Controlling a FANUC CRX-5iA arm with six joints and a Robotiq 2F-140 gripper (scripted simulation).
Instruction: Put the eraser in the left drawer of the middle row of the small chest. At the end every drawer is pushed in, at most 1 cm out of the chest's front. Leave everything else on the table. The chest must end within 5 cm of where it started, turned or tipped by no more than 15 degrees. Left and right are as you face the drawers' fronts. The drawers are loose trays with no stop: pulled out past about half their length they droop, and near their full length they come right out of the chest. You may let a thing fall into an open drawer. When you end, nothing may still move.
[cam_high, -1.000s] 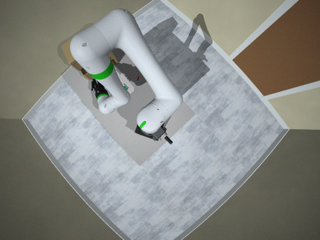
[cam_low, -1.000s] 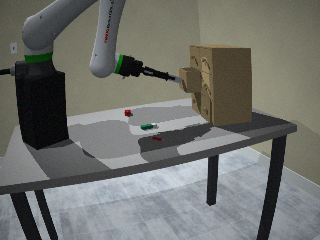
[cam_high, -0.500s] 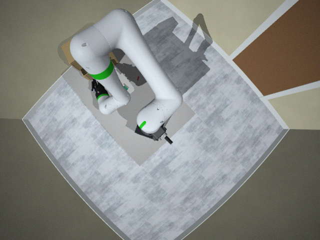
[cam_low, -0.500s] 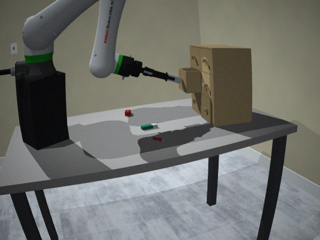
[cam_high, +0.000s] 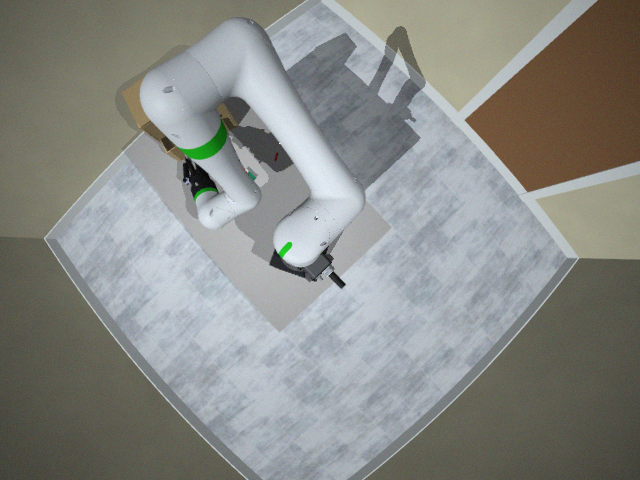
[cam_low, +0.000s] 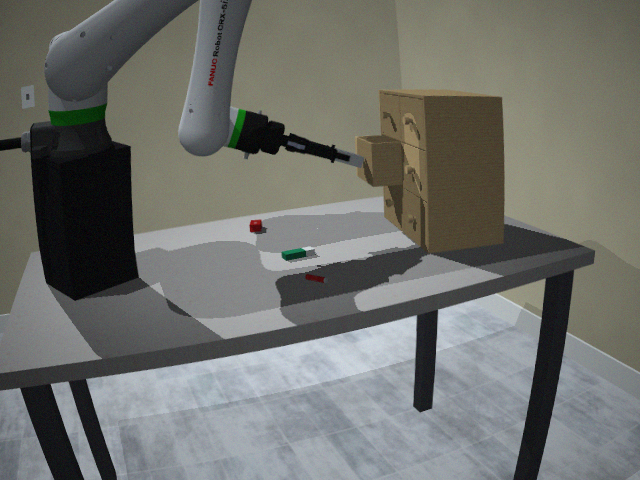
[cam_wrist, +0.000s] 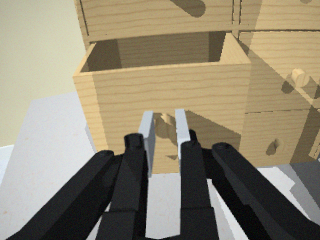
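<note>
Right now my hand is 170 mm past the eraser, 120 mm to the left of it and 170 mm above it. From my hand the other things lie so: small red cube: 190 mm behind, 140 mm to the left, 160 mm below; then thin red pen-like object: 200 mm behind, 280 mm to the right, 170 mm below.
</note>
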